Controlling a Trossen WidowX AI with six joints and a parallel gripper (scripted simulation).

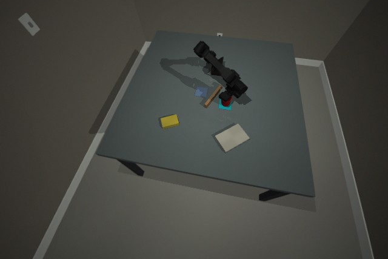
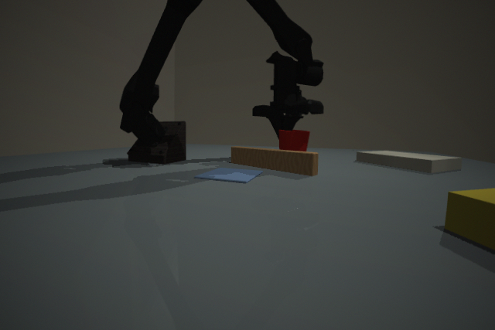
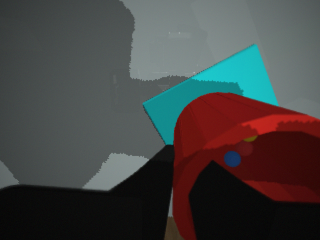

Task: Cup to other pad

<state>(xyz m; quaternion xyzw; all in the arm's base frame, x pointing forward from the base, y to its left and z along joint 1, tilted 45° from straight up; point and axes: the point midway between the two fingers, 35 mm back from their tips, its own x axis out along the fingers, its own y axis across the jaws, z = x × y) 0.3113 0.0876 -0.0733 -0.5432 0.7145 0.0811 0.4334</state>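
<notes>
Right now the cyan pad is 3 cm ahead of my gripper tip, 2 cm to the right of it and 5 cm below it. From my gripper tip the other things lie so: wooden bar 2 cm behind, 11 cm to the right, 4 cm below; then yellow block 23 cm ahead, 37 cm to the right, 3 cm below; then red cup 3 cm ahead, 2 cm to the right.
</notes>
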